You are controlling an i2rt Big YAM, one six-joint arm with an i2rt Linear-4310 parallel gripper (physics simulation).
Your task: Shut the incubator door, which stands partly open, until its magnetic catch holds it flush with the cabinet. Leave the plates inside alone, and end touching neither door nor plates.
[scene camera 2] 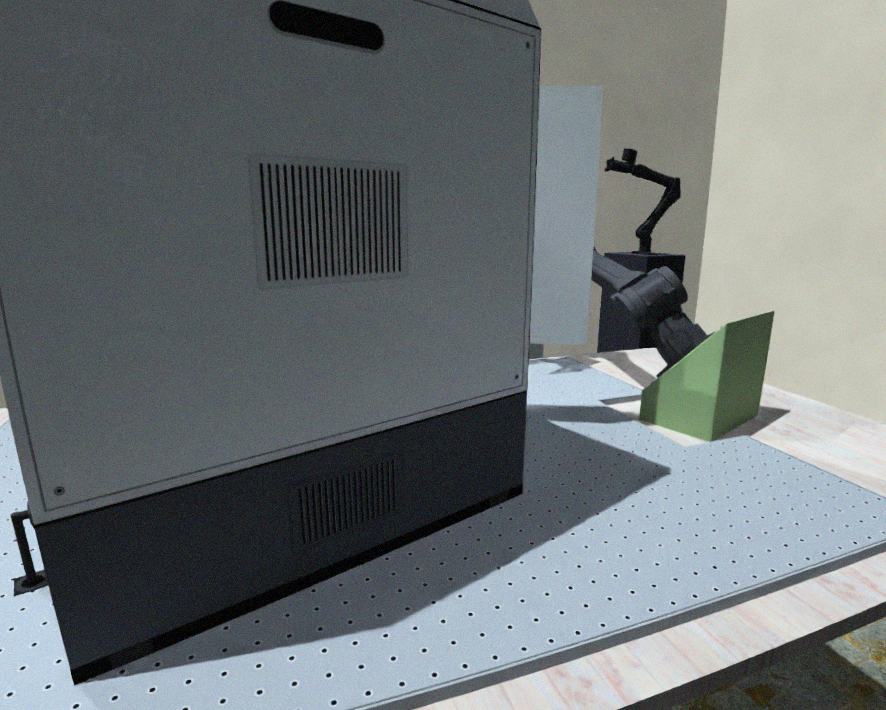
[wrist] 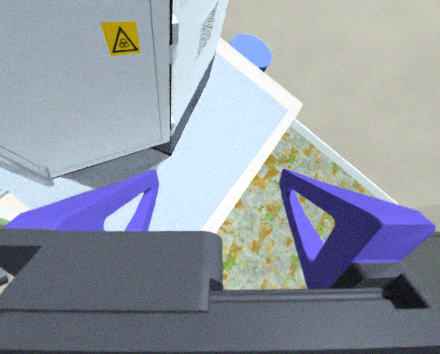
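Pixels of known places: gripper, fingertip midpoint: (wrist: 219, 176); arm's base at its link origin: (scene camera 2: 694, 359).
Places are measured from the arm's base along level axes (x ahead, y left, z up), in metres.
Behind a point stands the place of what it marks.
Note:
The grey incubator cabinet (scene camera 2: 184, 332) @(x 0.800, y 0.155, z 0.158 m) (wrist: 197, 55) @(x 0.670, y -0.190, z 0.200 m) stands on a perforated board, its side panel facing scene camera 2. The pale incubator door (scene camera 2: 565, 214) @(x 0.266, y -0.057, z 0.244 m) (wrist: 85, 95) @(x 0.365, y -0.149, z 0.272 m) stands out from the cabinet, partly open; in the wrist view its outer face carries a yellow warning label (wrist: 121, 39) @(x 0.424, y -0.191, z 0.351 m), with its hinge side by the cabinet. My gripper (wrist: 219, 176) @(x 0.301, y -0.385, z 0.409 m) is open, with nothing between its purple fingers, apart from the door, which lies up and to the left in the wrist view. The gripper is hidden behind the door in scene camera 2. The plates inside do not show.
A green wedge-shaped block (scene camera 2: 717, 384) @(x 0.069, y 0.093, z -0.009 m) stands by my arm's base (scene camera 2: 650, 295) @(x 0.060, y -0.059, z 0.110 m). The perforated board (scene camera 2: 591, 532) @(x 0.429, y 0.201, z -0.093 m) lies on the table. Another dark arm (scene camera 2: 658, 188) stands on a black pedestal behind. A blue round object (wrist: 251, 50) is beyond the table edge.

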